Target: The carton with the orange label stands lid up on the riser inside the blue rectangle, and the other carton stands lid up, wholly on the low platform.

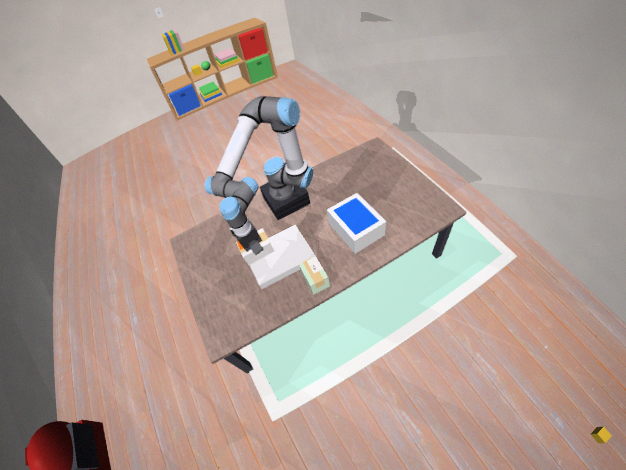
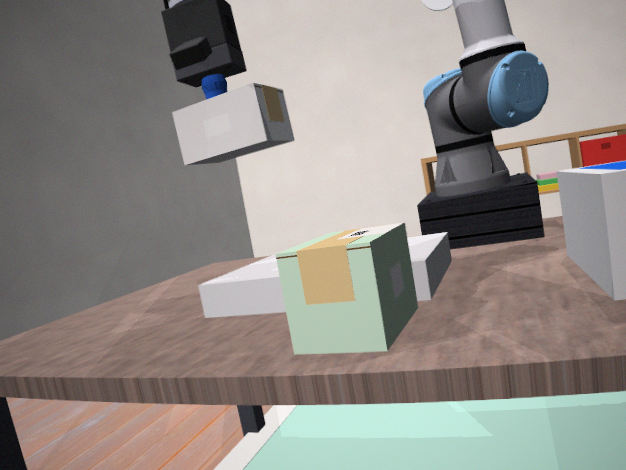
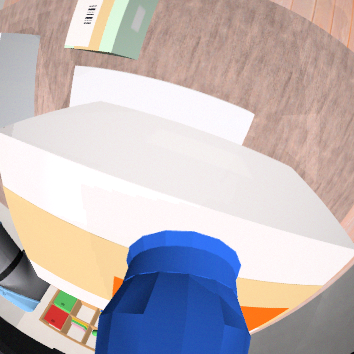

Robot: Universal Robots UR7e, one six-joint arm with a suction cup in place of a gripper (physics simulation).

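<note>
My suction gripper point(image 2: 214, 87) point(image 3: 182, 250) is shut on the white carton point(image 1: 266, 247) point(image 2: 222, 129) point(image 3: 150, 150), its cup on the lid, which bears tan tape and an orange label. The carton hangs lid up in the air, above the left part of the low white platform point(image 1: 288, 258) point(image 2: 242, 293) point(image 3: 160, 92), clear of it. The pale green carton point(image 1: 314, 280) point(image 2: 338, 328) point(image 3: 120, 25) stands lid up on the table beside the platform. The white riser point(image 1: 371, 240) point(image 2: 586, 217) stands to the right, with the blue rectangle point(image 1: 356, 216) point(image 2: 609, 165) on top. The cup covers part of the orange label.
The arm's black base point(image 1: 285, 202) point(image 2: 480, 217) stands behind the platform and riser, on the brown table point(image 1: 202, 303) point(image 2: 126, 349). A wooden shelf point(image 1: 212, 43) with coloured bins stands by the far wall. A red object point(image 1: 50, 447) and a yellow cube point(image 1: 600, 434) show beyond the table.
</note>
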